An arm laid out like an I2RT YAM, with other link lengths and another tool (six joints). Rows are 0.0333 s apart.
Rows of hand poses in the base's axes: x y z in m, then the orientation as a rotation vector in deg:
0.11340 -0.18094 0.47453 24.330 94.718 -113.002
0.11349 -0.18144 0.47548 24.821 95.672 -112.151
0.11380 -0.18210 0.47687 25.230 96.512 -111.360
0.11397 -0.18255 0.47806 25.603 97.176 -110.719
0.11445 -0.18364 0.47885 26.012 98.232 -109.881
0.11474 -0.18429 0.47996 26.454 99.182 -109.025
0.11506 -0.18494 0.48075 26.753 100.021 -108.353
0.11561 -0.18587 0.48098 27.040 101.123 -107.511
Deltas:
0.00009 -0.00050 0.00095 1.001 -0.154 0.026
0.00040 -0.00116 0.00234 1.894 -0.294 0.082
0.00057 -0.00161 0.00353 2.617 -0.431 0.105
0.00105 -0.00270 0.00432 3.662 -0.470 0.119
0.00134 -0.00335 0.00543 4.656 -0.583 0.149
0.00166 -0.00400 0.00622 5.484 -0.595 0.166
0.00221 -0.00493 0.00645 6.534 -0.538 0.216

